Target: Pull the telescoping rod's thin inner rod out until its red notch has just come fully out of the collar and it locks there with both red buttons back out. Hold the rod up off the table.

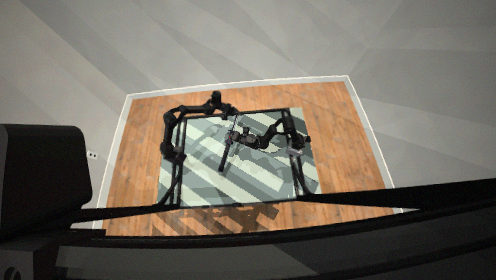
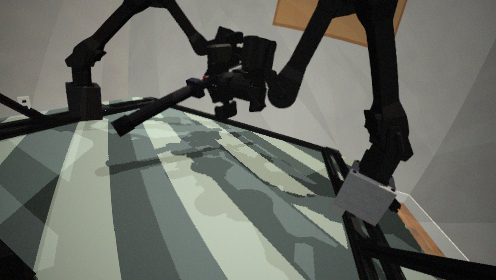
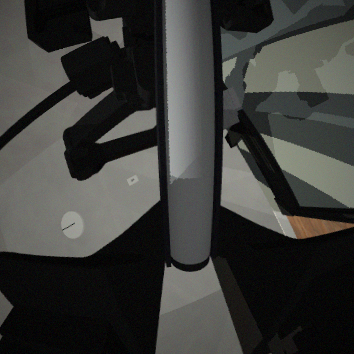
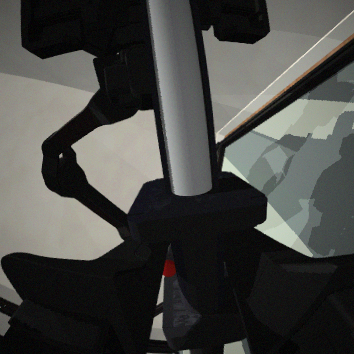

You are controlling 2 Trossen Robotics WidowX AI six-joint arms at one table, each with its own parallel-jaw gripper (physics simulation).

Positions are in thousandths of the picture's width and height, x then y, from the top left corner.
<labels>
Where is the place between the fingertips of my left gripper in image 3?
At 516,581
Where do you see a telescoping rod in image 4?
561,852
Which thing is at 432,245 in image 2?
My right gripper.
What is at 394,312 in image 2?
A telescoping rod.
</labels>
